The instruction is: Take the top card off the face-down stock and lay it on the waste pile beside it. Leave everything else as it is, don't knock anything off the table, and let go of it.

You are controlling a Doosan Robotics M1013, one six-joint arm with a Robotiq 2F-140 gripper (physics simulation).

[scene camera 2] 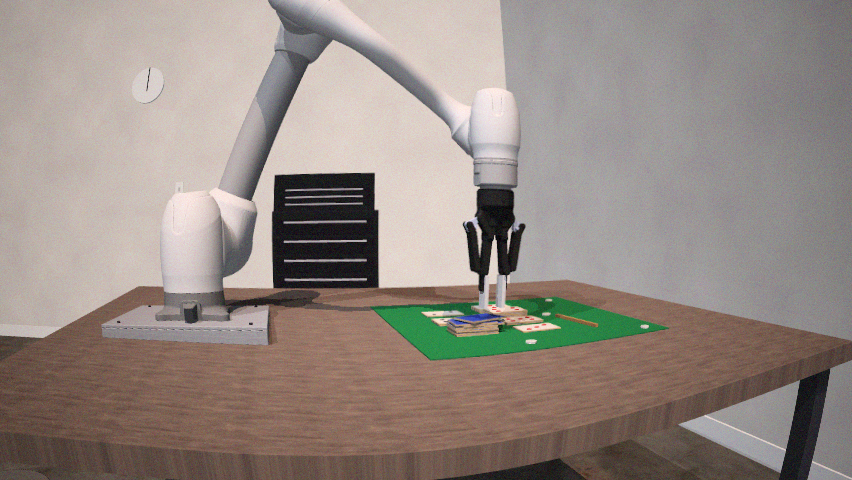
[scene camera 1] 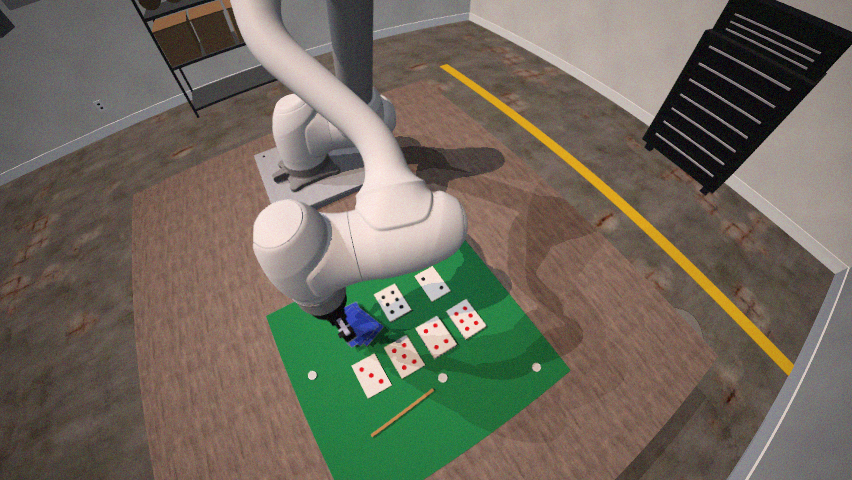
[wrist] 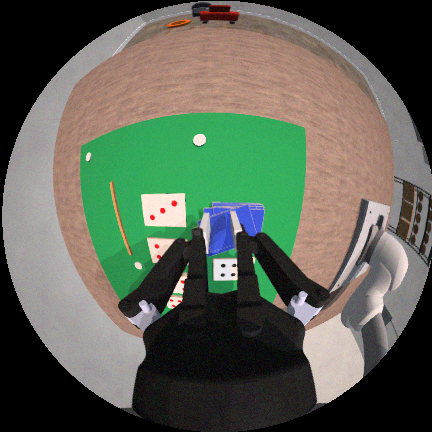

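Pixels of known places: gripper, fingertip midpoint: (scene camera 2: 491, 307) (wrist: 219, 220); arm's base, origin of the base link: (scene camera 2: 195, 315) (scene camera 1: 308, 168) (wrist: 370, 242).
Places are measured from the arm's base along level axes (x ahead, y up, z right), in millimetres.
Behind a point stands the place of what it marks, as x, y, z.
Note:
The face-down stock (scene camera 1: 367, 324) @(623, 9, 92) (scene camera 2: 473, 329) (wrist: 251, 217) @(570, 9, 137) is a stack of blue-backed cards lying askew and fanned over one another on the green mat (scene camera 1: 327, 411) @(748, -22, 279) (scene camera 2: 417, 333) @(485, -22, 96) (wrist: 250, 160) @(566, -22, 233). Beside it lies a face-up card with six black pips (scene camera 1: 392, 301) @(594, -16, 4) (scene camera 2: 441, 321) @(564, -16, 10) (wrist: 225, 269) @(613, -16, 8), apparently the waste pile; a finger partly covers it in the wrist view. My gripper (scene camera 1: 345, 335) @(624, 31, 143) (scene camera 2: 492, 305) @(624, 31, 143) (wrist: 219, 220) @(624, 31, 143) points down at the stock. Its pale fingertips stand a narrow gap apart with no card gripped. Blue backs show between and below them in the wrist view; exact fingertip contact is unclear.
A black two-pip card (scene camera 1: 432, 283) @(609, -19, -114) lies beyond the six. Red-pip cards (scene camera 1: 370, 375) @(729, -18, 150) (scene camera 1: 404, 356) @(735, -15, 57) (scene camera 1: 435, 336) @(737, -7, -33) (scene camera 1: 466, 318) @(742, -13, -126) form a row near the stock. White discs (scene camera 1: 311, 375) @(654, -18, 274) (scene camera 1: 442, 377) @(828, -18, 10) (scene camera 1: 536, 367) @(946, -18, -190) and a thin wooden stick (scene camera 1: 402, 412) @(843, -15, 132) (scene camera 2: 576, 320) @(841, -17, 139) (wrist: 120, 220) @(839, -18, 131) lie on the mat.

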